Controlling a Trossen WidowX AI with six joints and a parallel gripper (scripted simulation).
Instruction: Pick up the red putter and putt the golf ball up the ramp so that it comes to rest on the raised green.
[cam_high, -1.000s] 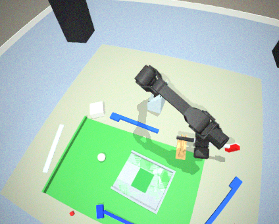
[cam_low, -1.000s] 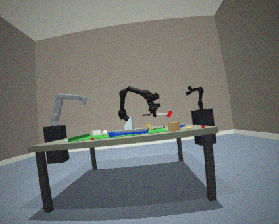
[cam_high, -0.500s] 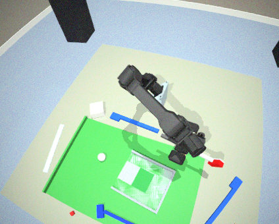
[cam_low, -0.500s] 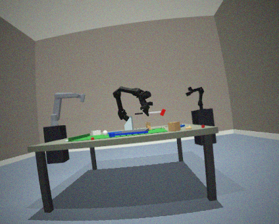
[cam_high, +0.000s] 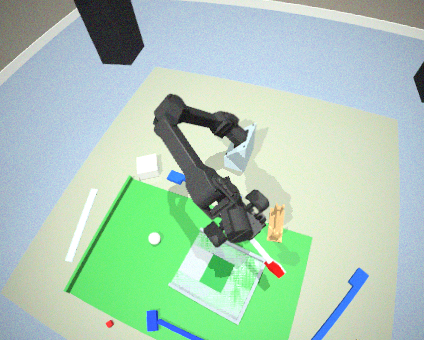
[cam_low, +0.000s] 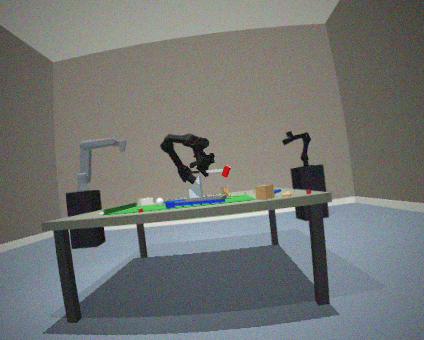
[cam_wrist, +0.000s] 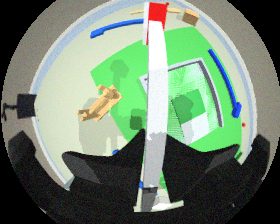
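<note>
Now: the red putter 20 mm ahead of my gripper tip, 20 mm to the left of it and 30 mm above it. Round my gripper tip: white golf ball 60 mm ahead, 290 mm to the right, 120 mm below; white strip 70 mm ahead, 600 mm to the right, 140 mm below; wooden piece 90 mm behind, 110 mm to the left, 110 mm below.
</note>
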